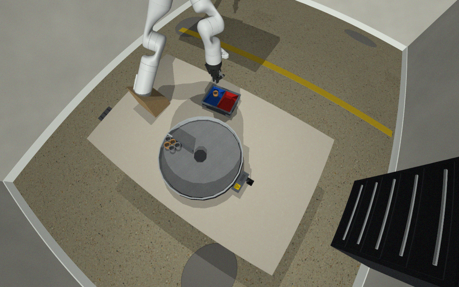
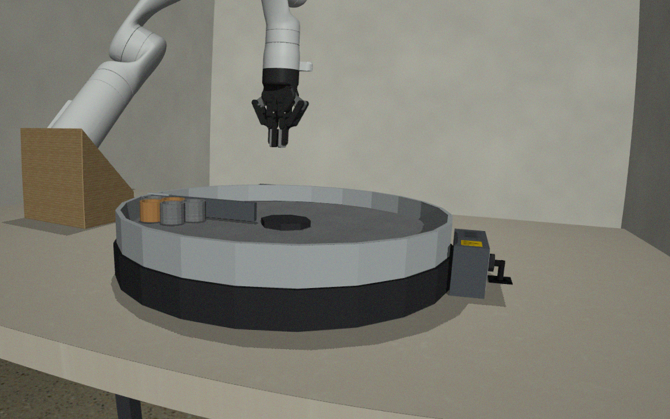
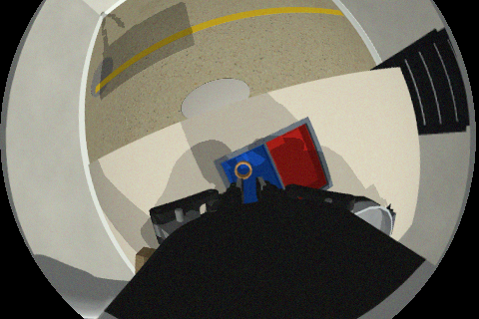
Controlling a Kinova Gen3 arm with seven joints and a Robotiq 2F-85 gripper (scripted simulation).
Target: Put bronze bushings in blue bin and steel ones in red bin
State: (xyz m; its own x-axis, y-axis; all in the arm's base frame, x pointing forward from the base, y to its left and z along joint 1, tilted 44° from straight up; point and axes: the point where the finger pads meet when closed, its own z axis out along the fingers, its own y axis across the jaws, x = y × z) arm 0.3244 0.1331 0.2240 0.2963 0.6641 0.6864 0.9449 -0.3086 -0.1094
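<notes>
Right now the grey turntable is 140 mm ahead of my hand, 380 mm to the right of it and 100 mm below it.
</notes>
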